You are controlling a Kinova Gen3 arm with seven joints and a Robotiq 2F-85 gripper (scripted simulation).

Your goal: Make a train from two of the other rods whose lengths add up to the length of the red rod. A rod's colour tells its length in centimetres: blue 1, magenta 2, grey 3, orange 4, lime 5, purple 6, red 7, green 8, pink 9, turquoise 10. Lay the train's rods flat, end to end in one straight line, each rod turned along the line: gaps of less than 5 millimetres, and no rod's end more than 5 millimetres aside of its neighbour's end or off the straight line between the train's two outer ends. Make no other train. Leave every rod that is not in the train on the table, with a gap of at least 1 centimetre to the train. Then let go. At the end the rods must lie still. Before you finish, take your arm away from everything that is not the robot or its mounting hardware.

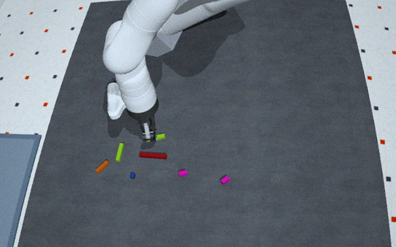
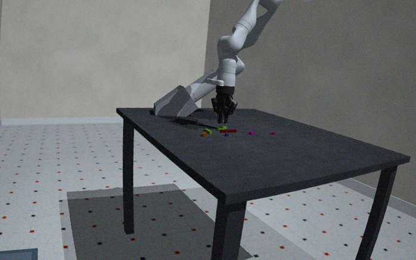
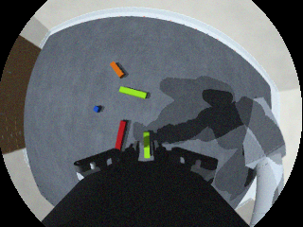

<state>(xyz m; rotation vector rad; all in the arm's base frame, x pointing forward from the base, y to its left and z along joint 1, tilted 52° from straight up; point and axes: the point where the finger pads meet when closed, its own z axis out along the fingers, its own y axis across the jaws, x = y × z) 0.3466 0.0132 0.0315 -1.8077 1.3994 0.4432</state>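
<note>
My gripper is now 50 mm short of the red rod, 40 mm above it and 10 mm to the right of it. Also, from my hand: blue rod: 110 mm ahead, 40 mm below, 30 mm to the right; orange rod: 120 mm to the right, 100 mm ahead, 40 mm below.
</note>
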